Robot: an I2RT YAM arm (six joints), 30 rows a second.
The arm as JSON. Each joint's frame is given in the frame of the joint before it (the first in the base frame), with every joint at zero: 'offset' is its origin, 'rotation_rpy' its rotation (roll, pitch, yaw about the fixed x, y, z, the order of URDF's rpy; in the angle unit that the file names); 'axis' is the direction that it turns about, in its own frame. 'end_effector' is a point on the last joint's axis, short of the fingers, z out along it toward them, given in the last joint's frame.
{
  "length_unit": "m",
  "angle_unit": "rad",
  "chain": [
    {
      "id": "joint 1",
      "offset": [
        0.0,
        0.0,
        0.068
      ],
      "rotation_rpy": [
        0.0,
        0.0,
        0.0
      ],
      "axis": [
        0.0,
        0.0,
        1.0
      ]
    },
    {
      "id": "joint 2",
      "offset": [
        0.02,
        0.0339,
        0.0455
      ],
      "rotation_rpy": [
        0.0,
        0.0,
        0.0
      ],
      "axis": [
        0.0,
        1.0,
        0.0
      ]
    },
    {
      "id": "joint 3",
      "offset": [
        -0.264,
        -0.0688,
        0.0
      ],
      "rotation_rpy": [
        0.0,
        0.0,
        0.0
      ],
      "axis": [
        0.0,
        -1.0,
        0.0
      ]
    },
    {
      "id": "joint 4",
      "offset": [
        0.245,
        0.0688,
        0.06
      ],
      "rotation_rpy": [
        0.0,
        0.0,
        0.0
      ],
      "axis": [
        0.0,
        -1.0,
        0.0
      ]
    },
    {
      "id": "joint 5",
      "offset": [
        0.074,
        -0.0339,
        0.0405
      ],
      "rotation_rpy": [
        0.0,
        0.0,
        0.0
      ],
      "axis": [
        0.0,
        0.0,
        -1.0
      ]
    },
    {
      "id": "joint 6",
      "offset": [
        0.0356,
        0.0,
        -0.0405
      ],
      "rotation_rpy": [
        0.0,
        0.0,
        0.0
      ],
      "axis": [
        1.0,
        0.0,
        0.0
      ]
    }
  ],
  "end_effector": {
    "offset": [
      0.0,
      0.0,
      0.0
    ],
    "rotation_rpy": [
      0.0,
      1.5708,
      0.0
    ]
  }
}
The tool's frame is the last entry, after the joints.
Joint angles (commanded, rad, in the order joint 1, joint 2, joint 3, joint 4, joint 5, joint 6), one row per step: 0.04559, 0.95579, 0.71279, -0.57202, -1.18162, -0.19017; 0.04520, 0.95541, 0.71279, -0.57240, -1.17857, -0.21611; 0.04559, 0.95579, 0.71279, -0.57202, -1.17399, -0.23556; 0.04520, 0.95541, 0.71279, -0.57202, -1.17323, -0.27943; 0.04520, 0.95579, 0.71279, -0.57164, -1.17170, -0.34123; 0.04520, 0.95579, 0.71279, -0.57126, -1.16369, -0.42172; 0.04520, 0.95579, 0.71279, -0.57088, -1.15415, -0.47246; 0.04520, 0.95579, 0.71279, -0.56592, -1.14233, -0.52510; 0.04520, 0.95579, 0.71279, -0.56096, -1.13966, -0.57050; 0.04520, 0.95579, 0.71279, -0.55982, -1.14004, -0.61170; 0.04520, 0.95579, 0.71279, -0.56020, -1.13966, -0.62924; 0.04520, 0.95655, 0.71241, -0.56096, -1.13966, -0.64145
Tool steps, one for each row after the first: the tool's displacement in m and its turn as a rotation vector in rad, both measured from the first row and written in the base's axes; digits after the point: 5 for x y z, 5 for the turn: 0.00001, -0.00011, -0.00004, -0.00790, -0.02437, 0.00471; 0.00018, -0.00010, -0.00018, -0.01554, -0.04268, 0.00742; 0.00015, -0.00018, -0.00014, -0.02578, -0.08408, 0.01875; 0.00027, -0.00019, -0.00021, -0.04060, -0.14185, 0.03503; 0.00048, -0.00030, -0.00038, -0.06479, -0.21736, 0.05267; 0.00072, -0.00042, -0.00059, -0.08388, -0.26491, 0.06140; 0.00131, -0.00057, -0.00056, -0.10553, -0.31855, 0.06947; 0.00169, -0.00059, -0.00032, -0.11822, -0.36559, 0.08084; 0.00176, -0.00058, -0.00024, -0.12743, -0.40500, 0.09295; 0.00174, -0.00059, -0.00027, -0.13181, -0.42088, 0.09787; 0.00178, -0.00059, -0.00056, -0.13461, -0.43032, 0.10157
